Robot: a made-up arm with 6 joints. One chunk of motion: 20 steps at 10 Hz.
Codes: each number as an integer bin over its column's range. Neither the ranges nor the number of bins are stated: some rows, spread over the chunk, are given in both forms.
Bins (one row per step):
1: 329 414 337 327 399 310
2: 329 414 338 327 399 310
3: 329 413 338 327 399 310
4: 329 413 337 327 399 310
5: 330 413 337 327 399 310
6: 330 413 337 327 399 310
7: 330 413 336 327 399 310
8: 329 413 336 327 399 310
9: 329 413 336 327 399 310
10: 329 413 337 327 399 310
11: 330 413 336 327 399 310
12: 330 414 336 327 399 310
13: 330 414 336 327 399 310
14: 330 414 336 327 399 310
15: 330 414 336 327 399 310
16: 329 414 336 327 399 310
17: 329 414 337 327 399 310
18: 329 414 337 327 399 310
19: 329 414 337 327 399 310
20: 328 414 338 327 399 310
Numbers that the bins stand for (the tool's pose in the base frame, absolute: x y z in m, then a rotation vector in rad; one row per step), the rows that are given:
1: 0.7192 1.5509 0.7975 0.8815 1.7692 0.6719
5: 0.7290 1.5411 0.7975 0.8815 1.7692 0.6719
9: 0.7192 1.5411 0.7877 0.8815 1.7692 0.6719
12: 0.7290 1.5509 0.7877 0.8815 1.7692 0.6719
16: 0.7192 1.5509 0.7877 0.8815 1.7692 0.6719
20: 0.7094 1.5509 0.8072 0.8815 1.7692 0.6719
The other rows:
2: 0.7192 1.5509 0.8072 0.8815 1.7692 0.6719
3: 0.7192 1.5411 0.8072 0.8815 1.7692 0.6719
4: 0.7192 1.5411 0.7975 0.8815 1.7692 0.6719
6: 0.7290 1.5411 0.7975 0.8815 1.7692 0.6719
7: 0.7290 1.5411 0.7877 0.8815 1.7692 0.6719
8: 0.7192 1.5411 0.7877 0.8815 1.7692 0.6719
10: 0.7192 1.5411 0.7975 0.8815 1.7692 0.6719
11: 0.7290 1.5411 0.7877 0.8815 1.7692 0.6719
13: 0.7290 1.5509 0.7877 0.8815 1.7692 0.6719
14: 0.7290 1.5509 0.7877 0.8815 1.7692 0.6719
15: 0.7290 1.5509 0.7877 0.8815 1.7692 0.6719
17: 0.7192 1.5509 0.7975 0.8815 1.7692 0.6719
18: 0.7192 1.5509 0.7975 0.8815 1.7692 0.6719
19: 0.7192 1.5509 0.7975 0.8815 1.7692 0.6719

